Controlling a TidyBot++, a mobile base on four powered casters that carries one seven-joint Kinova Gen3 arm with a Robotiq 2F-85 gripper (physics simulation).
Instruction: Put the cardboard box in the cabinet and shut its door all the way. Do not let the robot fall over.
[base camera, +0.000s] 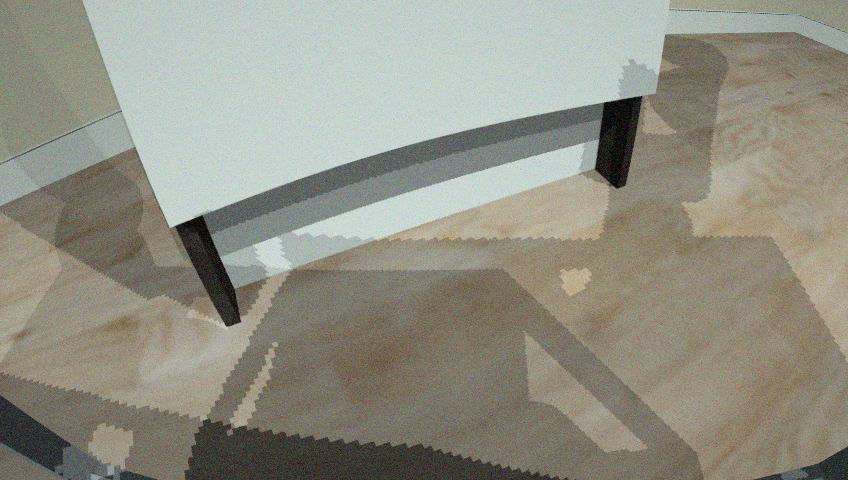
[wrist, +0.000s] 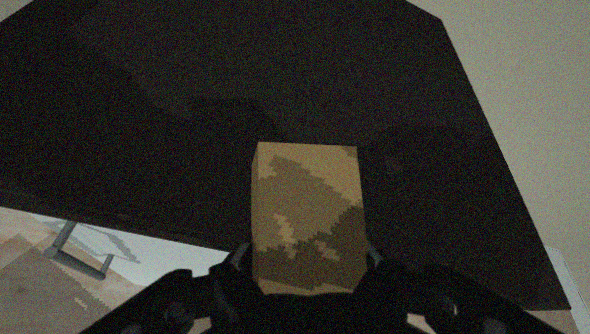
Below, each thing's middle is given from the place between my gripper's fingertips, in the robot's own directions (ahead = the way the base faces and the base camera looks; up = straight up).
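Cardboard box (wrist: 308, 231): from my hand, 10 mm above, 10 mm ahead, 20 mm to the left.
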